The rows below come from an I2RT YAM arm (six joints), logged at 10 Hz.
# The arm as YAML. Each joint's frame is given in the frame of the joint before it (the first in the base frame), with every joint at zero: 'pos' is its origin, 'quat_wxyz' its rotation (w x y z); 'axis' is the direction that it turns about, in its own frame. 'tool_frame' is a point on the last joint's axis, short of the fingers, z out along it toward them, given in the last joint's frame.
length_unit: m
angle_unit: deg
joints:
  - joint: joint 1
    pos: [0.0, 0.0, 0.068]
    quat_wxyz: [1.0, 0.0, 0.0, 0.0]
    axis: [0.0, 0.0, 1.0]
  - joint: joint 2
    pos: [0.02, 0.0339, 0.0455]
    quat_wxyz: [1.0, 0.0, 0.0, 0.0]
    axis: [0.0, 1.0, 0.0]
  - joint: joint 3
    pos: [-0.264, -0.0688, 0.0]
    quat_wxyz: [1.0, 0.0, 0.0, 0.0]
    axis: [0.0, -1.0, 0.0]
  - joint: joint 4
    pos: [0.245, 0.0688, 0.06]
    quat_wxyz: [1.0, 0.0, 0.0, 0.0]
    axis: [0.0, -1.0, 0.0]
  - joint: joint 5
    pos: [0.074, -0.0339, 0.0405]
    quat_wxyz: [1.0, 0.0, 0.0, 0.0]
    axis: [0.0, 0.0, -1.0]
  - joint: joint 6
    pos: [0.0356, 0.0, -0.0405]
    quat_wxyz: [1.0, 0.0, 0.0, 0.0]
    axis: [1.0, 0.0, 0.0]
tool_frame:
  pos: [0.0, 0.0, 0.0]
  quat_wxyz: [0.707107, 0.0, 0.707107, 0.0]
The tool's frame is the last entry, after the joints.
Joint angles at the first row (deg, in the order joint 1, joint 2, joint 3, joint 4, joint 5, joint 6):
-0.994, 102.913, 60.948, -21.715, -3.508, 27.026
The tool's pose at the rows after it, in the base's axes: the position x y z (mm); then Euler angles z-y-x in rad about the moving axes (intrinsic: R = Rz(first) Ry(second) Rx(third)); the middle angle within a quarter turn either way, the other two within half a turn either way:
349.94 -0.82 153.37 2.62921 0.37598 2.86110
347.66 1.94 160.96 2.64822 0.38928 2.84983
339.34 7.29 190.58 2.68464 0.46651 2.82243
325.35 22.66 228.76 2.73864 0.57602 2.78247
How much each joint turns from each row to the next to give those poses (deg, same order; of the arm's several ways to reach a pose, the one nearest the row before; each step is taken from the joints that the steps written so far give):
0.437, 0.022, 0.000, 0.043, -0.656, -0.328
0.393, -1.464, -0.089, -0.479, -0.568, -0.765
0.874, -5.552, -0.172, -0.964, -0.241, -2.011
2.732, -7.146, 0.000, -0.808, 0.001, -1.836

